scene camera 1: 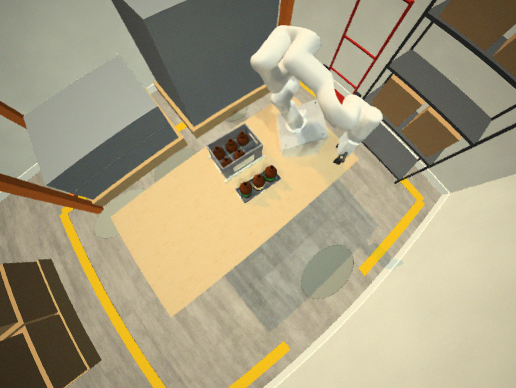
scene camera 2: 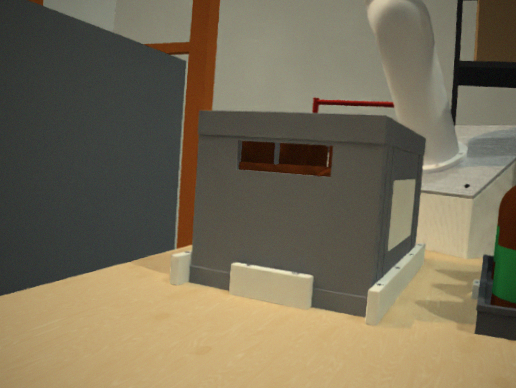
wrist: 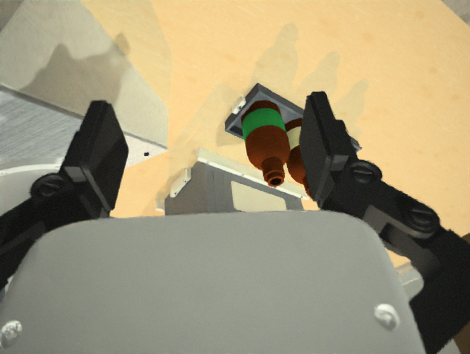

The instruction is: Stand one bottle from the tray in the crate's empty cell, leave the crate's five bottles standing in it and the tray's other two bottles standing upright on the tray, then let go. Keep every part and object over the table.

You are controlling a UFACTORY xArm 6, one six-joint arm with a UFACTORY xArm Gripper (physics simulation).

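Places are measured from the arm's base along level axes (x back, y right, z up), in millimetres.
Pixels of known places: gripper, fingertip midpoint: (scene camera 1: 337,155) (wrist: 211,121); arm's base, origin of the base link: (scene camera 1: 296,124) (scene camera 2: 434,159) (wrist: 33,174).
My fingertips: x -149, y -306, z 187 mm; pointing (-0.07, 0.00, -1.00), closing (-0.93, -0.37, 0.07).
Ahead of a thing's pixels: the offset from my fingertips to its middle. "pt": to the spot under its first point.
The grey crate @(dy +486, dx -223, dz -252 mm) (scene camera 1: 245,162) (scene camera 2: 285,220) (wrist: 217,192) stands on the table with five brown bottles in its cells in scene camera 1. The dark tray @(dy +258, dx -273, dz -327 mm) (scene camera 1: 246,200) (scene camera 2: 495,322) (wrist: 240,119) lies beside it, in front of the labelled side. Three brown bottles stand upright in a row on the tray: a green-banded one @(dy +237, dx -187, dz -257 mm) (scene camera 1: 271,173) (wrist: 265,132) at the robot's end, a cream-banded one @(dy +255, dx -275, dz -257 mm) (scene camera 1: 258,181) (wrist: 296,145) in the middle, and a green-banded one @(dy +284, dx -358, dz -257 mm) (scene camera 1: 245,189) (scene camera 2: 506,250) at the far end. My gripper (scene camera 1: 340,159) (wrist: 211,121) is open and empty, well away from the tray, past the robot base.
The white robot base (scene camera 1: 302,131) (scene camera 2: 450,185) stands on the table near the crate and the tray's near end. White low strips @(pt dy +519, dx -367, dz -323 mm) (scene camera 2: 271,285) sit around the crate's foot. A dark grey block (scene camera 1: 215,55) (scene camera 2: 90,150) rises behind the crate. A black shelf rack stands at the right in scene camera 1.
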